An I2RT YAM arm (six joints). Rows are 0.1 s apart.
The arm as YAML. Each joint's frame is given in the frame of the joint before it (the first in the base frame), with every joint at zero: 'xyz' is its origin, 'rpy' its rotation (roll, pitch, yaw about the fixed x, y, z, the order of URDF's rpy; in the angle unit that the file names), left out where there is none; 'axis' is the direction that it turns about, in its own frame. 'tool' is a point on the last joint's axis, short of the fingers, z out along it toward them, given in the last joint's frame.
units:
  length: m
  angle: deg
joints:
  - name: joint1
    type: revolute
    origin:
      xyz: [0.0, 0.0, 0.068]
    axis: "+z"
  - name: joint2
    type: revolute
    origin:
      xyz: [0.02, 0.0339, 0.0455]
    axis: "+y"
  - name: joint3
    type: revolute
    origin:
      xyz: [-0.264, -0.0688, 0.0]
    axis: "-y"
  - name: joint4
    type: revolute
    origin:
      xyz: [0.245, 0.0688, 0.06]
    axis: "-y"
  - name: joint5
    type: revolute
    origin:
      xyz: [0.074, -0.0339, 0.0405]
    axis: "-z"
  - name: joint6
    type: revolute
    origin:
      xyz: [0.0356, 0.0, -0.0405]
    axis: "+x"
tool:
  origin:
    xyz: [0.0, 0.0, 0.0]
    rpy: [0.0, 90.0, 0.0]
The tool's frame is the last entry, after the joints.
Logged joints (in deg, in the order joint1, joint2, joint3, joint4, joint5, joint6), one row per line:
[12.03, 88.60, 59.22, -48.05, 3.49, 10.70]
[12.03, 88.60, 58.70, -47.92, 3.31, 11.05]
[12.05, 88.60, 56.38, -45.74, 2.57, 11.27]
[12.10, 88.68, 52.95, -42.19, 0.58, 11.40]
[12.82, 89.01, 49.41, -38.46, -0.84, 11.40]
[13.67, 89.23, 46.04, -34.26, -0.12, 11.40]
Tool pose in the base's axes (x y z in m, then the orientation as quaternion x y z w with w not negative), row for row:
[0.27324, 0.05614, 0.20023, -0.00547, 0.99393, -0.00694, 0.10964]
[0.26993, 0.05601, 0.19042, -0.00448, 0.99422, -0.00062, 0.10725]
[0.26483, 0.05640, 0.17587, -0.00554, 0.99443, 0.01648, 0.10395]
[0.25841, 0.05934, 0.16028, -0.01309, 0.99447, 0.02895, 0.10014]
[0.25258, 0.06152, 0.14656, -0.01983, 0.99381, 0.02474, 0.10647]
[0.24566, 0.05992, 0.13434, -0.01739, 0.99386, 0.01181, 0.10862]
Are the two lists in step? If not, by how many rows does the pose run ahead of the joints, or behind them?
The pose runs 1 row ahead of the joints: the pose in row i belongs to the joints in row i + 1.
